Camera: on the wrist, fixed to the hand. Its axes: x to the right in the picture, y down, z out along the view.
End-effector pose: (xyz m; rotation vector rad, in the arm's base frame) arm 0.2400 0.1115 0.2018 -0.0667 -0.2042 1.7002
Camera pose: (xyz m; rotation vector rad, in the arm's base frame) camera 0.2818 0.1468 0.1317 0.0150 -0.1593 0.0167
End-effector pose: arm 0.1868 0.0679 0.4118 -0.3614 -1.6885 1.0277
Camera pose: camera 0.2564 0.1003 0.4566 0.8925 -1.2909 -0.2997
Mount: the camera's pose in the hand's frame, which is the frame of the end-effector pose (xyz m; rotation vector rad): 0.0238 -0.0331 -0.0790 -0.0557 0.0718 -1.6817
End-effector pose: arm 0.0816 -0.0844 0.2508 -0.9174 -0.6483 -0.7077
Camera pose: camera 0.0857 -0.1732 0.2483 -0.1834 -1.2994 -2.2170
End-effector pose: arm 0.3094 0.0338 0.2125 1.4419 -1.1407 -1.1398
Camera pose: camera 0.3940 0.0240 0.1872 -2.3240 -0.4849 2.0446
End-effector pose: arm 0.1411 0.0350 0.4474 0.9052 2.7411 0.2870
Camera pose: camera 0.0815 0.0146 0.5101 -1.4480 2.4883 0.0261
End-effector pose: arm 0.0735 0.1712 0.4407 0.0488 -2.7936 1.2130
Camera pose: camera 0.0580 0.2065 0.5208 1.7530 -1.5650 0.5347
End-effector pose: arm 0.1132 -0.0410 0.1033 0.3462 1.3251 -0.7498
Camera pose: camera 0.0338 -0.0225 0.0678 -0.9690 1.5182 -2.0466
